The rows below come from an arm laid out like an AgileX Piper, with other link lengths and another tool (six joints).
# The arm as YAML. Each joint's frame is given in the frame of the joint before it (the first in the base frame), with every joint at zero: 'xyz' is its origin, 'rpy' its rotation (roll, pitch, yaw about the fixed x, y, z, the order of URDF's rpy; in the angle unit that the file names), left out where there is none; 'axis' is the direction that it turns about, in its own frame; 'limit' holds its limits. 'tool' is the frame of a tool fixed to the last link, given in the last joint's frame.
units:
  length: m
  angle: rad
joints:
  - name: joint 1
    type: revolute
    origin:
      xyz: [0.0, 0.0, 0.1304]
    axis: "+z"
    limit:
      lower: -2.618
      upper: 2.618
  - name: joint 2
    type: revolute
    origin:
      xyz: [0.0, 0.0, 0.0]
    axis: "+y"
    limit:
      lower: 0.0
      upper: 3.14
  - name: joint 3
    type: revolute
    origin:
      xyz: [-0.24, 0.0, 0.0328]
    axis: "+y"
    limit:
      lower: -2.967
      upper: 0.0
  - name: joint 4
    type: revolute
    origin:
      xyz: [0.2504, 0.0, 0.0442]
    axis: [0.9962, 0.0, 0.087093]
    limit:
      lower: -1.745
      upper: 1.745
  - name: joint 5
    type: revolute
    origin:
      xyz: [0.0, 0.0, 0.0]
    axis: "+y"
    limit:
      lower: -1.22
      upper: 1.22
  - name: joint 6
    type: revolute
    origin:
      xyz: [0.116, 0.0, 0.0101]
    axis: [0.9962, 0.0, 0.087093]
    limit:
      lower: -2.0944
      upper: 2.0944
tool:
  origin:
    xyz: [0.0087, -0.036, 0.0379]
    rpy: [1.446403, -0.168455, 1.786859]
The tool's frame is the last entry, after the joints.
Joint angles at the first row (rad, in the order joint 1, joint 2, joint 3, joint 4, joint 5, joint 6):
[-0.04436, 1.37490, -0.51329, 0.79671, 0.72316, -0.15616]
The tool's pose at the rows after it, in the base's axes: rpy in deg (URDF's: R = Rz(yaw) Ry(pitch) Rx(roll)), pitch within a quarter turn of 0, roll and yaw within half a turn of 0; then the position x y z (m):
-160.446, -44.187, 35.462, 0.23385, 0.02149, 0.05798
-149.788, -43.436, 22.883, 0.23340, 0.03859, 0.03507
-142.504, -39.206, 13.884, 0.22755, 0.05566, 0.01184
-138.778, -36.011, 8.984, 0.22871, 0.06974, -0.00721
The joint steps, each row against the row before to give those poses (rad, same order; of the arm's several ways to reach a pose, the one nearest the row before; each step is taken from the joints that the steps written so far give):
[0.00320, 0.13505, -0.00497, 0.23541, 0.00000, -0.11260]
[0.03334, 0.12433, -0.00304, 0.21543, 0.00002, -0.06895]
[0.05289, 0.12010, -0.00696, 0.15957, -0.00131, -0.02146]
[0.04635, 0.11453, -0.03516, 0.12189, 0.00346, -0.02674]

